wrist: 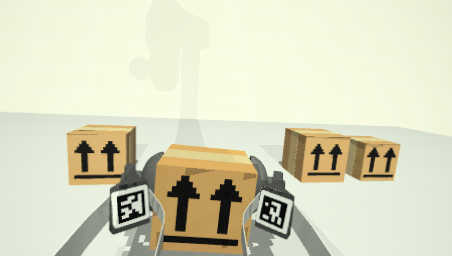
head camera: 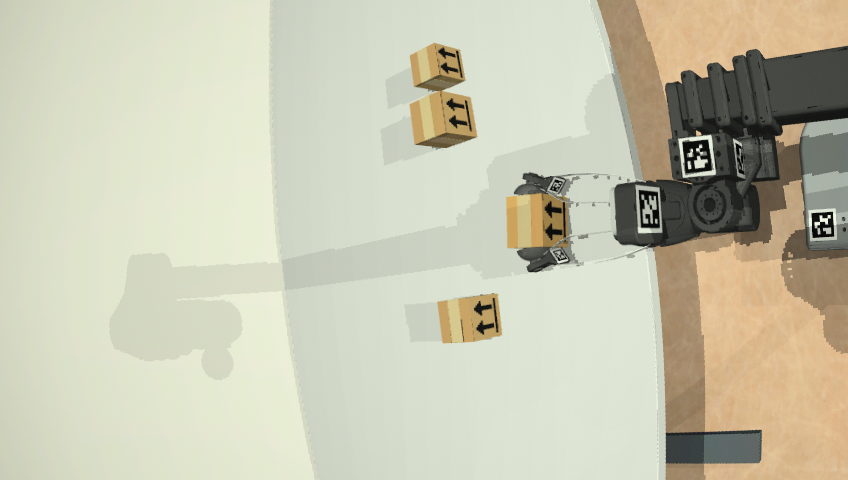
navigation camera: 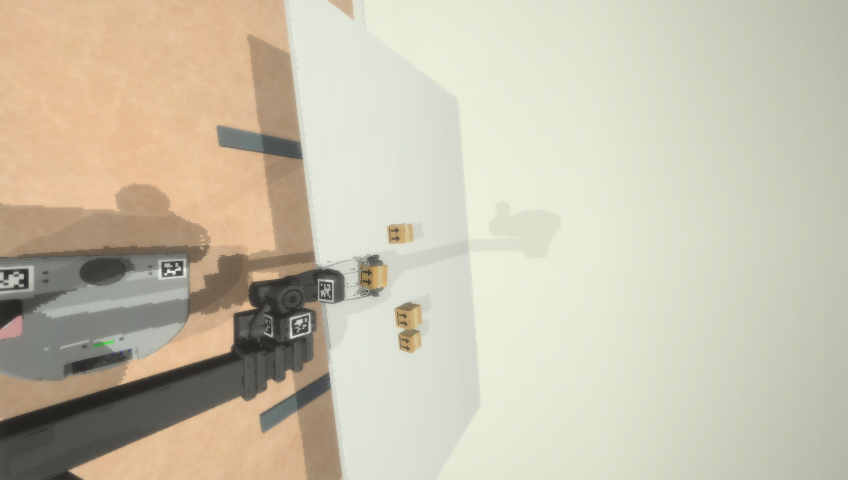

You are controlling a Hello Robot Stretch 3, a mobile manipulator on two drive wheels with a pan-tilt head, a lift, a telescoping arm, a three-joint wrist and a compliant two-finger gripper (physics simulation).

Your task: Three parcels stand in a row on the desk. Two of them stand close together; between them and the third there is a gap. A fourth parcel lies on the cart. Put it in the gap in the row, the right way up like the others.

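Note:
My gripper is shut on the fourth parcel. The parcel is upright, arrows up, over the desk, on the near side of the row, level with the gap. Its height above the desk is hard to tell. In the wrist view, the lone parcel is at the left. The close pair, a nearer-to-gap parcel and an outer parcel, is at the right. The cart does not show.
A pale wall rises behind the desk. My arm reaches in from the robot's side. My grey base stands on the floor before the desk. Dark desk feet stick out.

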